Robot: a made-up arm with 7 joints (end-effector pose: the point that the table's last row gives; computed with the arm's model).
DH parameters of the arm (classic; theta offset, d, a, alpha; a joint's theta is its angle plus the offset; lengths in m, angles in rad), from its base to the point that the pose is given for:
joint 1: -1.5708 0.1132 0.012 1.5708
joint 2: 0 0.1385 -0.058 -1.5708
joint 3: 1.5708 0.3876 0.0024 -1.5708
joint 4: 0 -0.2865 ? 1.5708
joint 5: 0 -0.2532 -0.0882 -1.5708
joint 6: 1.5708 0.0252 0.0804 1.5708
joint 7: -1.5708 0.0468 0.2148 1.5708
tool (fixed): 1.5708 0.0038 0 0
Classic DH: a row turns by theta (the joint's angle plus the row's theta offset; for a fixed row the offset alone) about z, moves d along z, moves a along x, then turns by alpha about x.
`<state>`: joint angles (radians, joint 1 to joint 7).
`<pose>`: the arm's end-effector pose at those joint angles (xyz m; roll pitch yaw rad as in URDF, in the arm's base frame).
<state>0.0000 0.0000 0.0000 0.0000 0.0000 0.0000 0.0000</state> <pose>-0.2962 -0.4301 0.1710 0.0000 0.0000 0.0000</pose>
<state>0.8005 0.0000 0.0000 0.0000 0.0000 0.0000 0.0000</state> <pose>0.1024 -0.5121 0.1710 0.0000 0.0000 0.8005</pose>
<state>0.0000 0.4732 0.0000 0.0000 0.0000 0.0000 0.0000</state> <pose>-0.2962 -0.3578 0.3552 -0.4732 0.0000 0.0000</pose>
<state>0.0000 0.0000 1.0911 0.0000 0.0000 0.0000 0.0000</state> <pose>0.2111 -0.3136 0.1710 0.0000 0.0000 1.0911</pose>
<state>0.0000 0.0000 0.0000 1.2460 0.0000 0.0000 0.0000</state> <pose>-0.4997 -0.4301 0.5473 0.0000 1.2460 0.0000</pose>
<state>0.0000 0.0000 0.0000 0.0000 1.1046 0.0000 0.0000</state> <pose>-0.1040 -0.3627 0.1710 0.0000 0.0000 1.1046</pose>
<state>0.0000 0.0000 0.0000 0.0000 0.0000 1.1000 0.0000</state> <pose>-0.3900 -0.4301 0.1711 0.0000 1.1000 0.0000</pose>
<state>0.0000 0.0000 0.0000 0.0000 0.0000 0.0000 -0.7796</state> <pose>-0.2962 -0.3654 0.3209 -0.7796 0.0000 0.0000</pose>
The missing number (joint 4, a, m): -0.1187
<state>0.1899 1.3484 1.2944 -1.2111 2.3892 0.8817 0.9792</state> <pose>0.2797 0.4856 -0.2055 1.4581 0.9206 -1.8349</pose>
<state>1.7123 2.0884 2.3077 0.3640 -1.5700 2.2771 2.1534</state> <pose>-0.1878 -0.1765 -0.0391 0.5927 -1.1321 -0.6371</pose>
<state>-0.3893 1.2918 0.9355 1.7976 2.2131 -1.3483 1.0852</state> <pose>0.0192 0.5607 0.4482 2.1890 1.0846 -0.0419</pose>
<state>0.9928 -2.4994 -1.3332 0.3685 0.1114 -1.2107 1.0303</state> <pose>-0.2055 -0.4565 0.0586 -3.0830 1.3654 1.3011</pose>
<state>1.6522 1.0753 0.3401 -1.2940 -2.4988 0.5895 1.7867</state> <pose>-0.3300 0.4056 0.2426 2.8883 0.0670 0.6051</pose>
